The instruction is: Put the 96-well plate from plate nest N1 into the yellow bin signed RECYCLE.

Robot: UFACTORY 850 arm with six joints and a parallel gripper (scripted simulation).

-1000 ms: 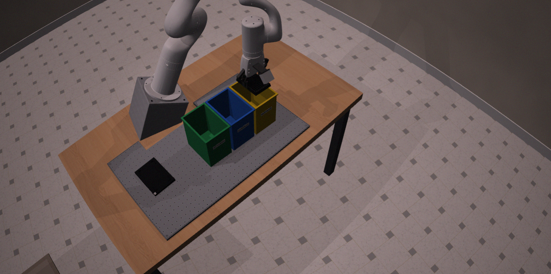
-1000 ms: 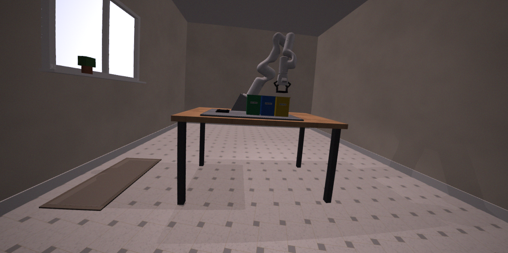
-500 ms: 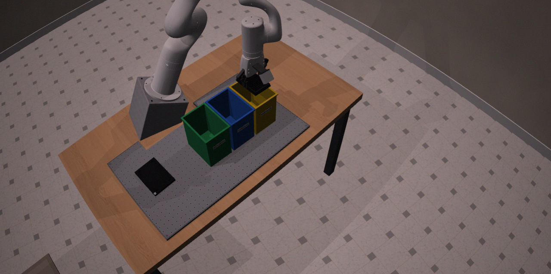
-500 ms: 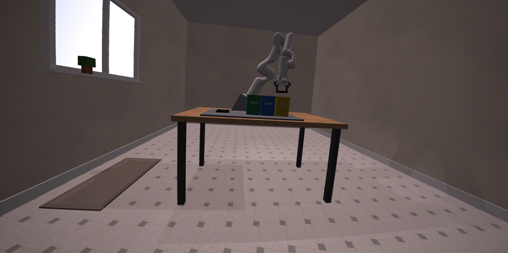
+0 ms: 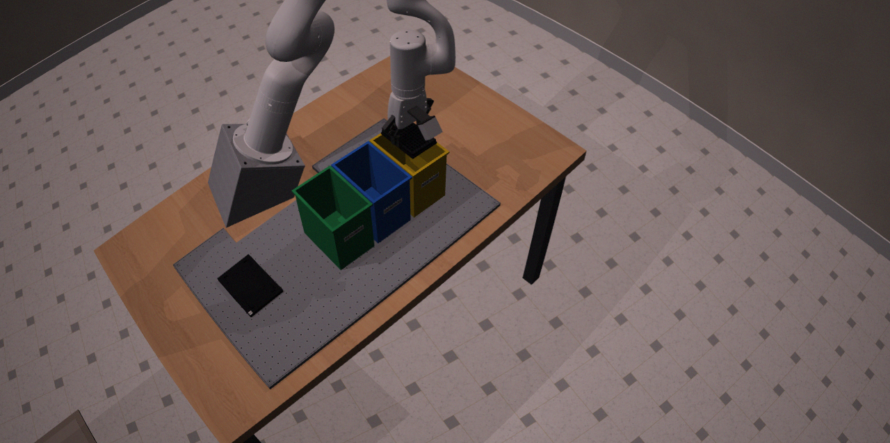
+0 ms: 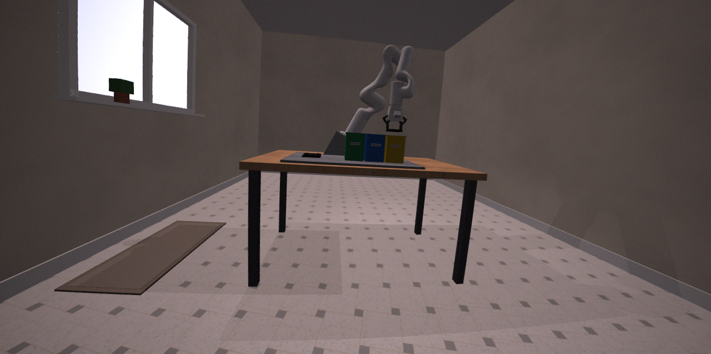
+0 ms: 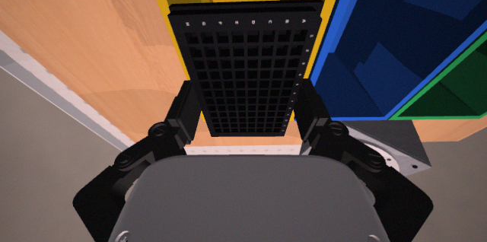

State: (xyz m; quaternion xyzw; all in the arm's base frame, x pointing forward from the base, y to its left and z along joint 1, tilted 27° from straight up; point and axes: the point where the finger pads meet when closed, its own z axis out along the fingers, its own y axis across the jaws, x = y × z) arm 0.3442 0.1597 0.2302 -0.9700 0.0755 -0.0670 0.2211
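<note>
Right now my hand is 1 cm above the black 96-well plate. The rest, counted from my hand: green bin 3 cm behind, 26 cm to the right, 14 cm below; then blue bin 2 cm behind, 13 cm to the right, 14 cm below; then yellow bin 14 cm below.
</note>
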